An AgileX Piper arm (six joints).
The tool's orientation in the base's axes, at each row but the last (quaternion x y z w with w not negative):
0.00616, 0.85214, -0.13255, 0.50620
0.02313, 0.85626, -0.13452, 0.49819
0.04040, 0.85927, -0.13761, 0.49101
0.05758, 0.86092, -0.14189, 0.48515
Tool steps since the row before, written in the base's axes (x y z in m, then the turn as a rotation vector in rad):
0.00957, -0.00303, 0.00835, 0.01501, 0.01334, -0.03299
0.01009, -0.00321, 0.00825, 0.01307, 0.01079, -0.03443
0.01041, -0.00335, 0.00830, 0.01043, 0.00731, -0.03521
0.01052, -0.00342, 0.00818, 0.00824, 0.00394, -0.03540
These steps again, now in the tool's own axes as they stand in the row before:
-0.01151, -0.00337, 0.00517, 0.01955, 0.02229, 0.02475
-0.01186, -0.00305, 0.00550, 0.02200, 0.01980, 0.02443
-0.01223, -0.00272, 0.00561, 0.02426, 0.01607, 0.02357
-0.01233, -0.00231, 0.00564, 0.02569, 0.01238, 0.02288

